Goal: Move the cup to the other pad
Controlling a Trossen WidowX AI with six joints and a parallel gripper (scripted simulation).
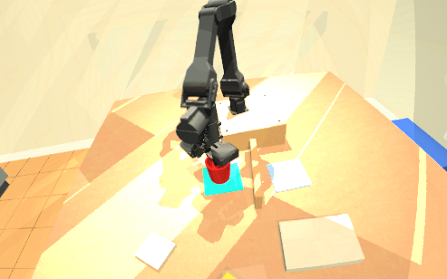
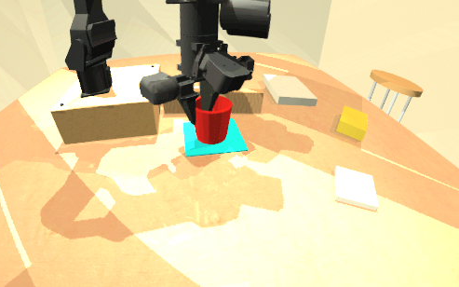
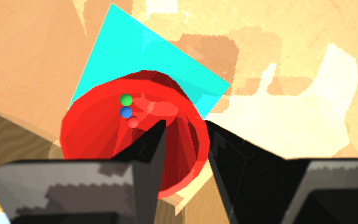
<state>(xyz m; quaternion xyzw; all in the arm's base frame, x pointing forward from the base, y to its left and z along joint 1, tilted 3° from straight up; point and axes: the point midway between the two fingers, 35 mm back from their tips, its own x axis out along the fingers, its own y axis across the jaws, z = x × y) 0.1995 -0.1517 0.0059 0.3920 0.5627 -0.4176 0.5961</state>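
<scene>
The red cup lies 30 mm ahead of my gripper tip, 10 mm to the left of it and 10 mm below it. Also, from my gripper tip: red marble: 30 mm ahead, 30 mm to the left, 30 mm below; green marble: 50 mm ahead, 10 mm to the left, 30 mm below; blue marble: 40 mm ahead, 20 mm to the left, 30 mm below.
</scene>
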